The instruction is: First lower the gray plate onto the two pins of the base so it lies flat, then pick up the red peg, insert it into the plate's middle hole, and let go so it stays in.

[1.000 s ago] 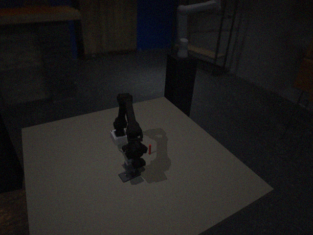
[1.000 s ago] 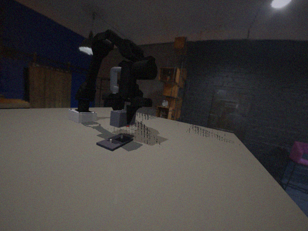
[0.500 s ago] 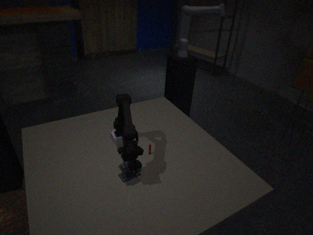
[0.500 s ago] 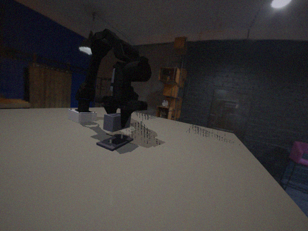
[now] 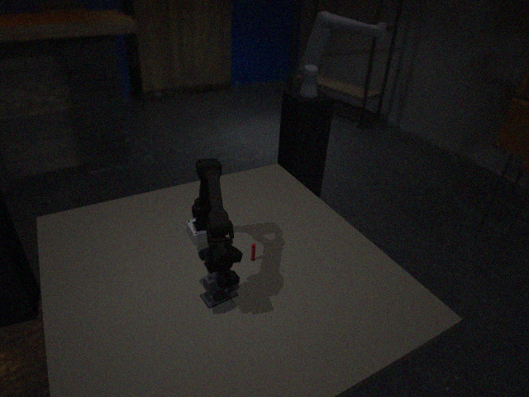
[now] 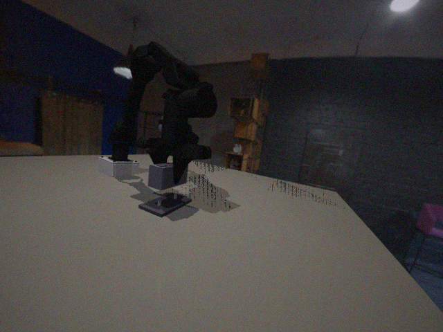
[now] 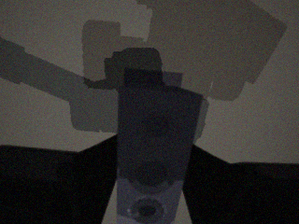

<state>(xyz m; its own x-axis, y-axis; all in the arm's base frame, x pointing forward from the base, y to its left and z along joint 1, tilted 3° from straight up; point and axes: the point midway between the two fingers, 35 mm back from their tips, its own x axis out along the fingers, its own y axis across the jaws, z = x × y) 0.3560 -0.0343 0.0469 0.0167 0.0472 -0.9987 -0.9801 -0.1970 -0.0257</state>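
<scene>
My gripper tip is 50 mm above the dark flat base. From my gripper tip the other things lie so: gray plate: 30 mm above; red peg: 180 mm to the left, 140 mm behind, 20 mm below.
</scene>
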